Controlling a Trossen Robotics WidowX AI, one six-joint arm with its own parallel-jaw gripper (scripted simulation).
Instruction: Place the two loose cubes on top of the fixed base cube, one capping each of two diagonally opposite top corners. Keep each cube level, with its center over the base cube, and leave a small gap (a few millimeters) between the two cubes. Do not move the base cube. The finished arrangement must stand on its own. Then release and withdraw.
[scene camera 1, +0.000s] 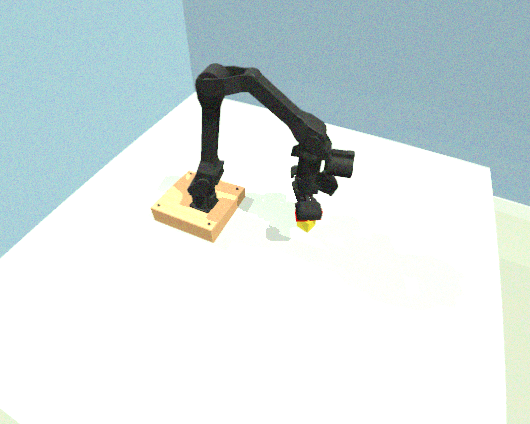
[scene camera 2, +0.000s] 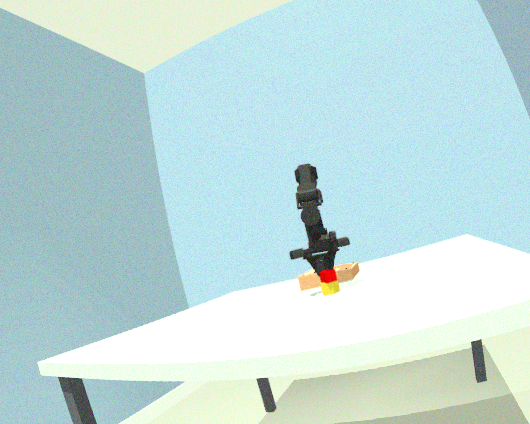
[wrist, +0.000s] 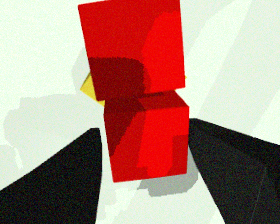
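Observation:
A red cube (wrist: 148, 134) is visible in the scene. The gripper (wrist: 143, 132) appears in the wrist view as well, while scene camera 1 shows the gripper (scene camera 1: 301, 212) and scene camera 2 likewise shows the gripper (scene camera 2: 325, 274).

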